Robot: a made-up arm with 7 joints. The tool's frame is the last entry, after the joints. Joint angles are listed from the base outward. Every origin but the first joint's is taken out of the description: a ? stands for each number. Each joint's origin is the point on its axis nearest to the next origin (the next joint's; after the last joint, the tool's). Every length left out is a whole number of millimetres.
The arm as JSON. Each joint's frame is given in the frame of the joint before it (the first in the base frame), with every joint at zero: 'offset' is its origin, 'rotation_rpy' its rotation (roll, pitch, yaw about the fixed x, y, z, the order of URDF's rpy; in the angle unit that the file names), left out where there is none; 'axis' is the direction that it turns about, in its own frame. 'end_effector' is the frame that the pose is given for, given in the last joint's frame.
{
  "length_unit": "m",
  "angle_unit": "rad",
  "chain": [
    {
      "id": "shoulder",
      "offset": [
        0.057,
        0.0,
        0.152
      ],
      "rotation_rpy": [
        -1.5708,
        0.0,
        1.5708
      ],
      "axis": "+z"
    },
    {
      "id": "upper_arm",
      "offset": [
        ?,
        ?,
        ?
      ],
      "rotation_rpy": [
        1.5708,
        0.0,
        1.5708
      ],
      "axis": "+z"
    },
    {
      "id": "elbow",
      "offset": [
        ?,
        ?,
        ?
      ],
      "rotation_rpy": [
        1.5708,
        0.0,
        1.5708
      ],
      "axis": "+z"
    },
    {
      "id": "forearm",
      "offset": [
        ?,
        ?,
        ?
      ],
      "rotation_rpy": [
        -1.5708,
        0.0,
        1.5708
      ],
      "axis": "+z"
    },
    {
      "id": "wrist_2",
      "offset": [
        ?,
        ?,
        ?
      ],
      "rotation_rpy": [
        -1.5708,
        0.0,
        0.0
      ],
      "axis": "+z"
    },
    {
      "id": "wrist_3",
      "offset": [
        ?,
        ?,
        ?
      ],
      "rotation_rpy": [
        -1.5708,
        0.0,
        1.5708
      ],
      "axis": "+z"
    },
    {
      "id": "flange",
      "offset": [
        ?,
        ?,
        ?
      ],
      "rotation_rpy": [
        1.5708,
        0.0,
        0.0
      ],
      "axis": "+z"
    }
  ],
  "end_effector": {
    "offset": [
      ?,
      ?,
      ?
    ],
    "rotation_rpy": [
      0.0,
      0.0,
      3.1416
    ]
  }
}
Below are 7 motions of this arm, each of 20 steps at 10 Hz.
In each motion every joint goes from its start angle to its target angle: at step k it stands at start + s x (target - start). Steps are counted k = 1, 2, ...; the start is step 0. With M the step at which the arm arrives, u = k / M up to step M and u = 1 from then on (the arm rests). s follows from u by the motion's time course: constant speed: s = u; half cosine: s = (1 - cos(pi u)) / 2; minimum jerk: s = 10 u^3 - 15 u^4 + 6 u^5.
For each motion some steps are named. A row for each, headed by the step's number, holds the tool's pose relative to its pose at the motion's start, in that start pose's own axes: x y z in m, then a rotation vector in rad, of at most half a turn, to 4 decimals.
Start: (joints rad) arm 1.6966 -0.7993 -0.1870 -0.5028 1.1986 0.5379 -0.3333
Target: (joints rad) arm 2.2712 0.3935 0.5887 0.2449 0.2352 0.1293 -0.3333
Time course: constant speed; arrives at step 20
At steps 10, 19, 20:
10: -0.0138 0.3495 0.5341 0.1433 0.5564 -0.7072
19: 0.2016 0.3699 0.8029 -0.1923 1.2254 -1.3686
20: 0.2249 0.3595 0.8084 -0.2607 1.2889 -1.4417

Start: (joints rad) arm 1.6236 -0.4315 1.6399 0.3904 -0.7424 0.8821 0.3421
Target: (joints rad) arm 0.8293 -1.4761 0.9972 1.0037 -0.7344 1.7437 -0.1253
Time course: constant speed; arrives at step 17
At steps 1, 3, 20:
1: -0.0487 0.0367 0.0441 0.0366 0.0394 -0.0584
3: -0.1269 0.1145 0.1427 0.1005 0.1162 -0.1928
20: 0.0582 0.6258 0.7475 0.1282 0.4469 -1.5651

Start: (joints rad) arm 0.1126 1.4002 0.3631 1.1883 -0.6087 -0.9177 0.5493
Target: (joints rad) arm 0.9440 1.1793 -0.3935 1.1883 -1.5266 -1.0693 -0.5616
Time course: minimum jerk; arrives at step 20
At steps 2, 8, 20:
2: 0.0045 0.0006 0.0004 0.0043 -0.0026 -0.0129
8: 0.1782 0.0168 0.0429 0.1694 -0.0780 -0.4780
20: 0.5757 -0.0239 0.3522 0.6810 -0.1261 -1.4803

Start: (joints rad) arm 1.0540 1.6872 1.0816 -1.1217 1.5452 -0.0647 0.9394
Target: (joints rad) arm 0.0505 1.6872 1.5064 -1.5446 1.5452 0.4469 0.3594
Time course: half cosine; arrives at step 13
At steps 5, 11, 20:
5: -0.2179 -0.0459 -0.1478 -0.1377 0.1283 -0.1464
11: -0.6643 -0.2246 -0.2598 -0.4710 0.2872 -0.4015
20: -0.7040 -0.2453 -0.2582 -0.5053 0.2954 -0.4225

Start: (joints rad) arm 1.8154 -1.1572 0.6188 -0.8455 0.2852 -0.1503 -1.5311
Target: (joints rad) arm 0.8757 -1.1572 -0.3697 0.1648 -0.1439 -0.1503 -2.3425
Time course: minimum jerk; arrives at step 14
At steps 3, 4, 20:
3: -0.0593 0.0103 0.0592 0.0222 0.0904 -0.0559
4: -0.1196 0.0219 0.1303 0.0376 0.1915 -0.1173
20: -0.3041 0.1933 1.1700 -0.4210 1.3643 -0.6898

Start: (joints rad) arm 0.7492 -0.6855 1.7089 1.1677 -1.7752 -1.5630 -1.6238
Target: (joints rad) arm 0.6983 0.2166 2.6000 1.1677 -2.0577 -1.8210 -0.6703
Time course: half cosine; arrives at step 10
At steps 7, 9, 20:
7: 0.1445 -0.6166 -0.1619 0.2484 0.0327 1.6887
9: 0.2291 -0.6882 -0.2619 0.2245 -0.0800 2.0732
20: 0.2408 -0.6950 -0.2761 0.2169 -0.0983 2.1239

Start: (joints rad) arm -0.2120 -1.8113 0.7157 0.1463 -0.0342 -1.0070 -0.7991
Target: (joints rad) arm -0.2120 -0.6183 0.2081 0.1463 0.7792 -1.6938 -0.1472
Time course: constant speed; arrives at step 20
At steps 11, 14, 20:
11: -0.2502 -0.7149 0.1809 -1.1490 0.4334 0.3092
14: -0.3386 -0.8284 0.3361 -1.4213 0.6668 0.3799
20: -0.4895 -0.9079 0.6964 -1.8758 1.2469 0.4944

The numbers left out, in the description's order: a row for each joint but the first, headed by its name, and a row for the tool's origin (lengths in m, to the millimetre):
upper_arm: 0.195 -0.021 0.0
elbow: 0.382 0.391 0.0
forearm: 0.105 0.074 0.0
wrist_2: -0.083 -0.238 0.0
wrist_3: 0.331 -0.011 0.0
flange: 0.094 0.232 0.0
tool: 0.084 0.045 0.0

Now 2 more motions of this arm.
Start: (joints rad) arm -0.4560 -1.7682 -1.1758 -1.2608 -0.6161 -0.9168 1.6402
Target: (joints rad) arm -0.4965 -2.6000 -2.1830 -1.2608 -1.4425 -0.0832 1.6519
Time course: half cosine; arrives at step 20
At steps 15, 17, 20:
15: 0.0791 -0.6270 0.3590 -1.7468 -0.2604 -0.2066
17: 0.0797 -0.6428 0.4077 -1.9122 -0.2836 -0.1905
20: 0.0805 -0.6485 0.4342 -2.0066 -0.2982 -0.1766

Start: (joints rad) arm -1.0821 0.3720 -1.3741 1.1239 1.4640 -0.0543 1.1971
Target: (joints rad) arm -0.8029 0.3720 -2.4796 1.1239 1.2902 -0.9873 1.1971
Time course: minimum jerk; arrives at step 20
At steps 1, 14, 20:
1: 0.0004 0.0007 0.0005 0.0016 -0.0006 0.0001
14: 0.0932 0.3118 0.5243 1.0507 -0.4172 0.4020
20: 0.0527 0.3260 0.6247 1.2097 -0.4801 0.5617

